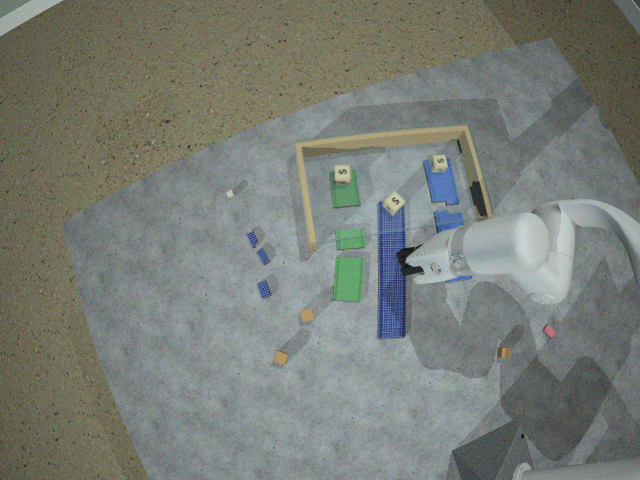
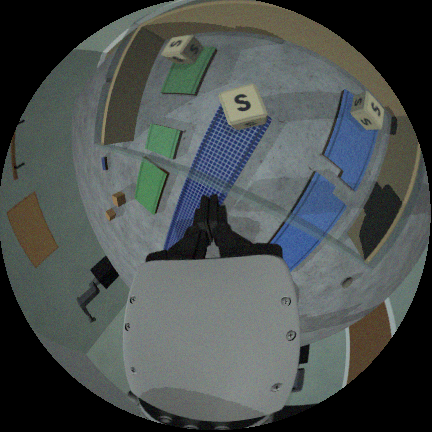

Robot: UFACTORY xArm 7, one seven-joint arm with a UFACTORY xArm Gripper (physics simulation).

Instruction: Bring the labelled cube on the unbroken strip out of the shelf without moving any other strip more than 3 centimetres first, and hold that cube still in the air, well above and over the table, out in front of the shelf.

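Note:
The dark blue grid strip (image 1: 391, 304) (image 2: 212, 162) is unbroken and runs from inside the shelf (image 1: 382, 138) (image 2: 131, 90) out past its front. A cream cube marked S (image 1: 394, 203) (image 2: 243, 106) sits on its inner end, turned askew to it. The green strip (image 1: 348, 279) (image 2: 151, 186) and the plain blue strip (image 1: 443, 186) (image 2: 352, 142) are split by gaps. Each bears an S cube at the back, the green one's cube (image 1: 342, 174) (image 2: 182, 49) and the blue one's cube (image 1: 438, 163) (image 2: 367, 111). My gripper (image 1: 400, 262) (image 2: 211, 205) is shut and empty, over the grid strip before the shelf.
A clear edge crosses the shelf's front between its side walls. Left of the shelf lie small blue grid blocks (image 1: 263, 256) and a white cube (image 1: 230, 193). Orange blocks (image 1: 307, 314) (image 2: 119, 198) lie at the front left. Another orange block (image 1: 504, 352) and a pink block (image 1: 549, 331) lie front right.

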